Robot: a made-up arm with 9 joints.
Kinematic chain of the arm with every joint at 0, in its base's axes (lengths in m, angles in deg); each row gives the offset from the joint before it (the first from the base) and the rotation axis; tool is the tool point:
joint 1: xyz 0 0 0.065 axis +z
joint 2: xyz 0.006 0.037 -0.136 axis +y
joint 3: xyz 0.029 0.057 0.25 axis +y
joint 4: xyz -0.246 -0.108 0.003 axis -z
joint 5: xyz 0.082 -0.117 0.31 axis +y
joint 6: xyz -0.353 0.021 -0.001 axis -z
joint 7: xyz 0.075 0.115 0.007 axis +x
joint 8: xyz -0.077 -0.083 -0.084 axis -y
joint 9: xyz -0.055 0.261 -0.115 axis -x
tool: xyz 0.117 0 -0.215
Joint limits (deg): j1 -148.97..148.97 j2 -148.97..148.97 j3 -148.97..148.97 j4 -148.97..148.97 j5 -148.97..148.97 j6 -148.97..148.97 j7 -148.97..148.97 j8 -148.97..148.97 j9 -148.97..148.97
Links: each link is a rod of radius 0.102 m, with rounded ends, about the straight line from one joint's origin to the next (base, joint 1, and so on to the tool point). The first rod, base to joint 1, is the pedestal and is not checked.
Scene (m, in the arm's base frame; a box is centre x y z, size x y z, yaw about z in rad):
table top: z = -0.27
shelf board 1: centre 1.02 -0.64 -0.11 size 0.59 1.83 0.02 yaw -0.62
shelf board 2: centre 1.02 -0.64 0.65 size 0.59 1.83 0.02 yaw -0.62
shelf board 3: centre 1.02 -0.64 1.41 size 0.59 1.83 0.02 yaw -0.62
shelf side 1: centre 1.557 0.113 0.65 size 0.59 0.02 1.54 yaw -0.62
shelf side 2: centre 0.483 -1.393 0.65 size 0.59 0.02 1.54 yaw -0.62
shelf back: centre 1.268 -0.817 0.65 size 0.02 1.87 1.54 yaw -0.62
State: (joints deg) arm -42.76 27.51 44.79 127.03 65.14 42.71 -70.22 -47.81 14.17
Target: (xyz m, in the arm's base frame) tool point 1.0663 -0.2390 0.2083
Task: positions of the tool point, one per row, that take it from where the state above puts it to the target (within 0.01 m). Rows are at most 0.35 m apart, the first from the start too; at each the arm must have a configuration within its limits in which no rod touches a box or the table.
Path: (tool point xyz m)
1: 1.0663 -0.2390 0.2082

